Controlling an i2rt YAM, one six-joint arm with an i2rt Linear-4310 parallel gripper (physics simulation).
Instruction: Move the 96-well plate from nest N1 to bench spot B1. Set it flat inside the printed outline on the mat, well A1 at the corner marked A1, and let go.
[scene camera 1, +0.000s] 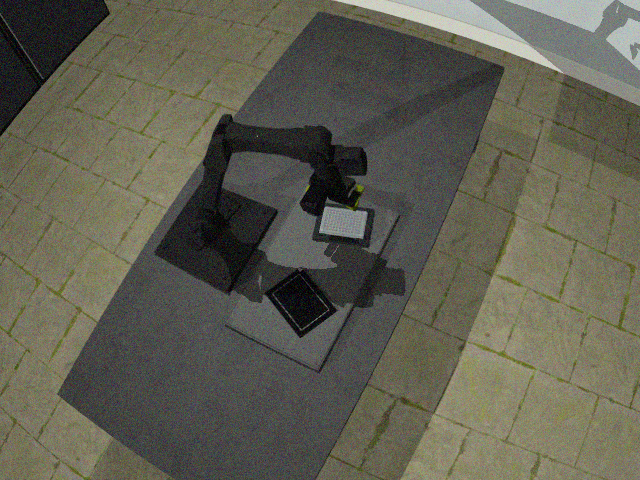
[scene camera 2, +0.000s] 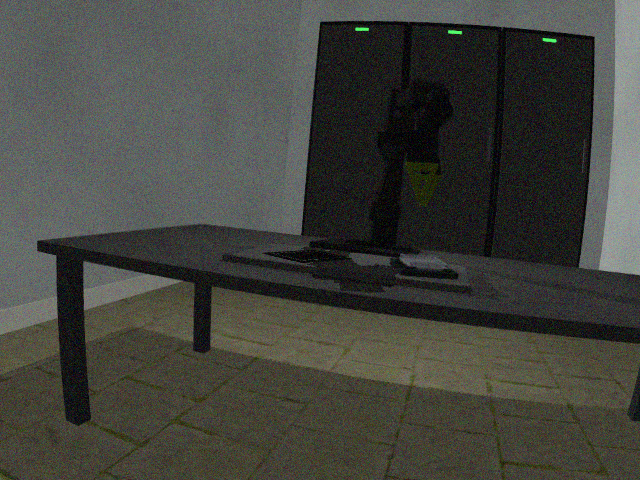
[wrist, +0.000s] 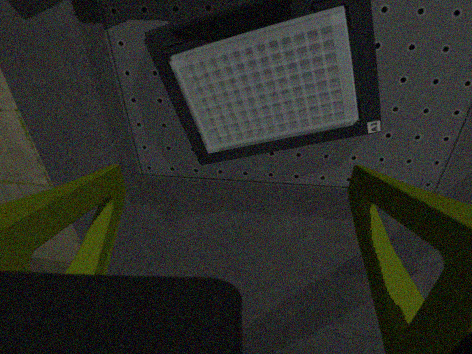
Labels:
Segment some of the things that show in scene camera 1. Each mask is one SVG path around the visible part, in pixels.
A well plate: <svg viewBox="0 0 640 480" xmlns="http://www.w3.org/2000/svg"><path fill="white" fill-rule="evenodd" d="M324 207L319 233L363 239L367 211L356 210L354 212L351 209Z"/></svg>

